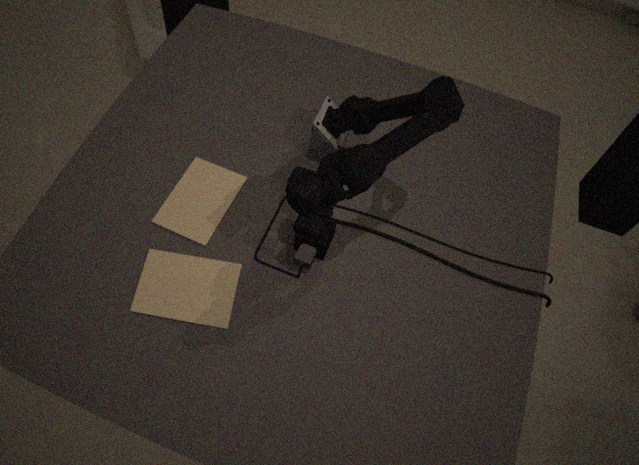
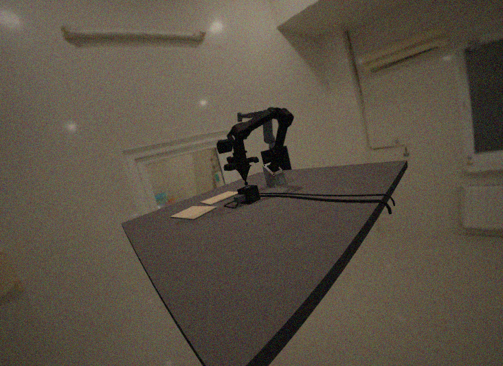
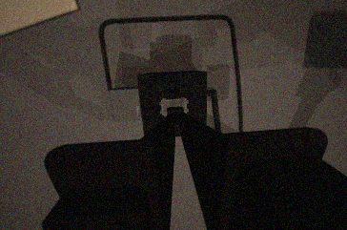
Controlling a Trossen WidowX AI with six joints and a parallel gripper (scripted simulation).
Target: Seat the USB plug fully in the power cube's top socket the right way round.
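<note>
Right now the USB plug is 2 cm below my gripper tip. The rest, counted from my gripper tip: USB socket 5 cm below.
</note>
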